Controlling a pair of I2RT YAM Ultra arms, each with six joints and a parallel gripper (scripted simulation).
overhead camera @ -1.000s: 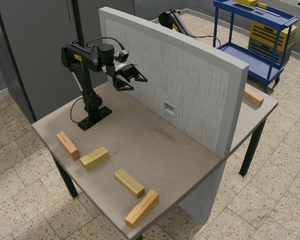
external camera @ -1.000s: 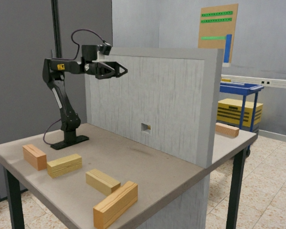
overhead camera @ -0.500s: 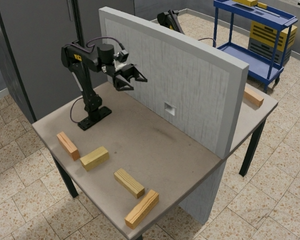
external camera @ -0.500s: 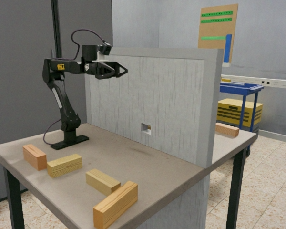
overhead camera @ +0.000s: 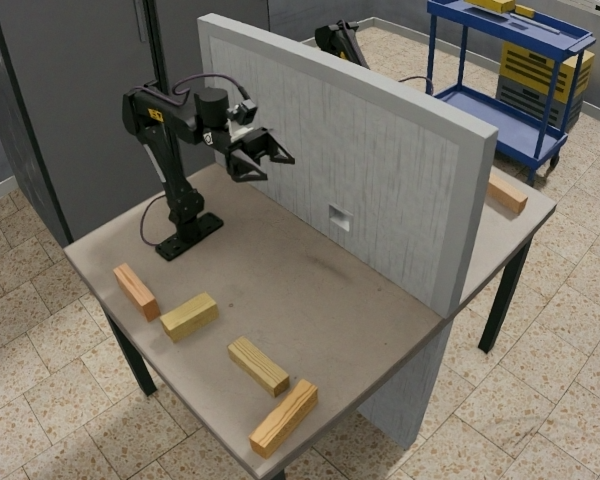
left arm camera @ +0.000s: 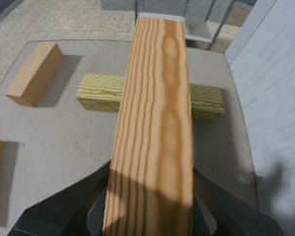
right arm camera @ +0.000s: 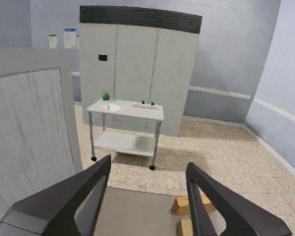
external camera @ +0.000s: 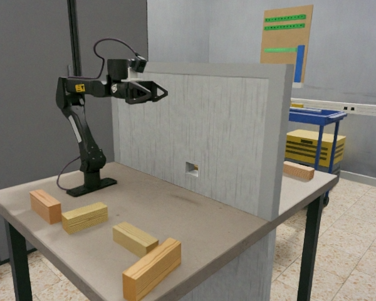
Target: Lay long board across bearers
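The yellow bearer lies 13 cm ahead of my left hand, 1 cm to the right of it and 9 cm below it. Round my left hand: long board right at my left hand.
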